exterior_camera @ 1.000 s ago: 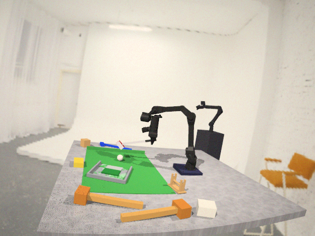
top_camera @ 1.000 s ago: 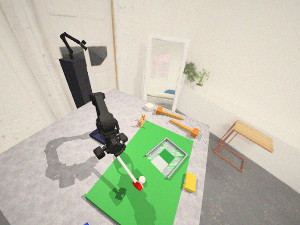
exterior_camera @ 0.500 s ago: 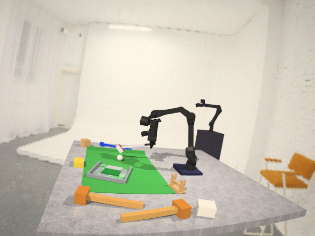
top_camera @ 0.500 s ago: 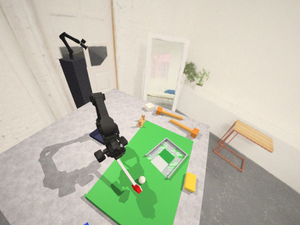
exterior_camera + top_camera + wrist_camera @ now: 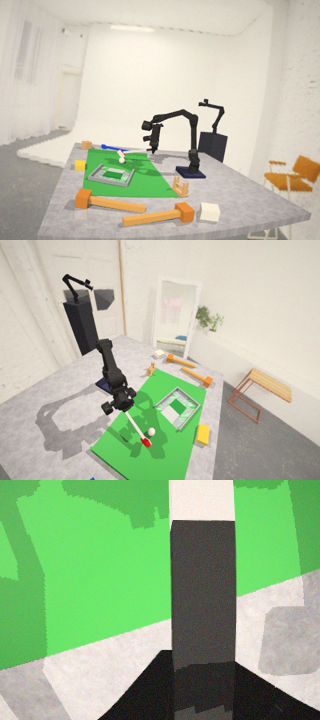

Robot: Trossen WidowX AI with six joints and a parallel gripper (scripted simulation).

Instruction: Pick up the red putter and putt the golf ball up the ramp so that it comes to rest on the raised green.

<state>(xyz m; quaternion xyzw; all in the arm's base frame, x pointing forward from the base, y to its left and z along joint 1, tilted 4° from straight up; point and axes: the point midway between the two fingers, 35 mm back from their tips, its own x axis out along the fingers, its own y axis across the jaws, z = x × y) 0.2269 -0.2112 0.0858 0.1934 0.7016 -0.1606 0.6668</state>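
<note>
The red putter lies 11 cm ahead of my gripper tip and 5 cm to the right of it. Round my gripper tip: blue putter 15 cm ahead, 39 cm to the right, 8 cm below; white golf ball 21 cm ahead, 5 cm to the right, 7 cm below; green mat 24 cm ahead, 9 cm to the left, 9 cm below.
</note>
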